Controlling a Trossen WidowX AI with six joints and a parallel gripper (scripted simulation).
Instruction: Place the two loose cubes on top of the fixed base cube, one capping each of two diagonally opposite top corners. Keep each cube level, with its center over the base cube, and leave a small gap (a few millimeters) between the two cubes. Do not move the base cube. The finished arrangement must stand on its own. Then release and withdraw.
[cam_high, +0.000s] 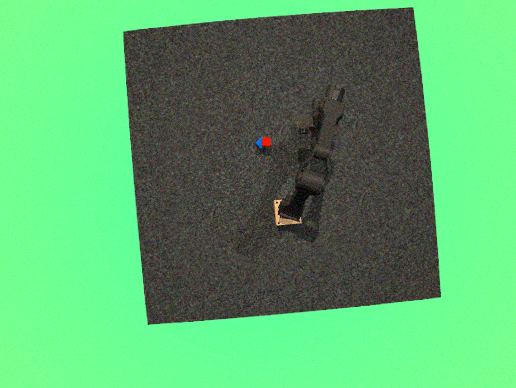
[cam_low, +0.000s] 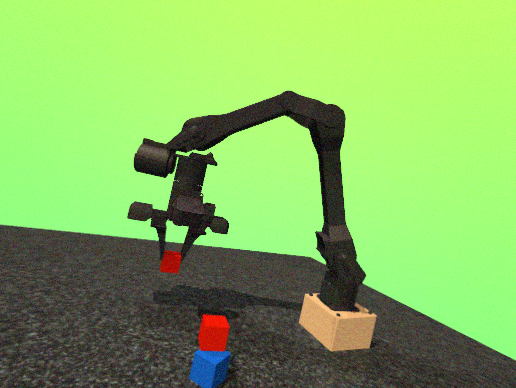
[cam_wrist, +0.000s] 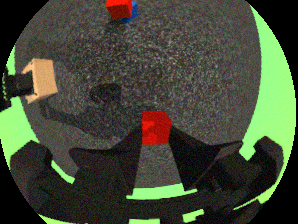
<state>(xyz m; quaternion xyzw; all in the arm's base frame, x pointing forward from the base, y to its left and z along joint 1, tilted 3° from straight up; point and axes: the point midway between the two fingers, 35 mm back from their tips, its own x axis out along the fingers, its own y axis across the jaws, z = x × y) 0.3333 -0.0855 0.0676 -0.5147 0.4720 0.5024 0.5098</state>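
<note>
Now: gripper tip 21 cm to the right of the blue cube, 7 cm above it and 6 cm past it. Also, from my gripper tip: red cube (right at my gripper tip).
</note>
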